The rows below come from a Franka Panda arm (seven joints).
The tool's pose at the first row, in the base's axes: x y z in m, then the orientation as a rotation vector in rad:
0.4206, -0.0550, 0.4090, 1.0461, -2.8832, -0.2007
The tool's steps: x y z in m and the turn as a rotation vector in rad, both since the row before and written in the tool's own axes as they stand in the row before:
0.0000, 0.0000, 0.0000, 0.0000, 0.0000, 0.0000
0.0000, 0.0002, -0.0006, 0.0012, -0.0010, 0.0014
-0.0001, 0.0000, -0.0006, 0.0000, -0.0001, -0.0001
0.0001, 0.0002, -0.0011, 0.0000, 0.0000, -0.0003
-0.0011, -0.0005, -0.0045, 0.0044, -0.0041, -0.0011
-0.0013, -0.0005, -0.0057, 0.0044, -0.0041, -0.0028
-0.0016, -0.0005, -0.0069, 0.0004, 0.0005, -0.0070
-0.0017, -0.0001, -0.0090, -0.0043, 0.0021, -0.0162
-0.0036, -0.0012, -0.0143, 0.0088, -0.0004, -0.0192
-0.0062, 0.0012, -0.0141, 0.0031, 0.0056, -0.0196
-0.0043, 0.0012, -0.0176, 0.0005, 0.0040, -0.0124
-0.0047, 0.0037, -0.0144, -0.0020, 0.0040, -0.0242
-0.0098, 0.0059, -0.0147, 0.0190, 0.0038, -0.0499
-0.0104, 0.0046, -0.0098, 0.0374, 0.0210, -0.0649
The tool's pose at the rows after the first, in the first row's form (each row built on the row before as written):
0.4206, -0.0550, 0.4090, 1.0461, -2.8832, -0.2007
0.4205, -0.0549, 0.4096, 1.0444, -2.8852, -0.1995
0.4206, -0.0549, 0.4102, 1.0446, -2.8852, -0.1996
0.4205, -0.0549, 0.4113, 1.0450, -2.8851, -0.1996
0.4221, -0.0550, 0.4157, 1.0481, -2.8900, -0.1958
0.4240, -0.0551, 0.4213, 1.0537, -2.8941, -0.1920
0.4262, -0.0551, 0.4281, 1.0639, -2.8905, -0.1915
0.4284, -0.0549, 0.4370, 1.0865, -2.8791, -0.1971
0.4333, -0.0548, 0.4510, 1.1161, -2.8736, -0.1858
0.4384, -0.0510, 0.4651, 1.1438, -2.8600, -0.1789
0.4424, -0.0487, 0.4827, 1.1609, -2.8502, -0.1763
0.4446, -0.0440, 0.4974, 1.1944, -2.8329, -0.1777
0.4487, -0.0341, 0.5126, 1.2685, -2.8095, -0.1512
0.4530, -0.0239, 0.5227, 1.3616, -2.7677, -0.0880

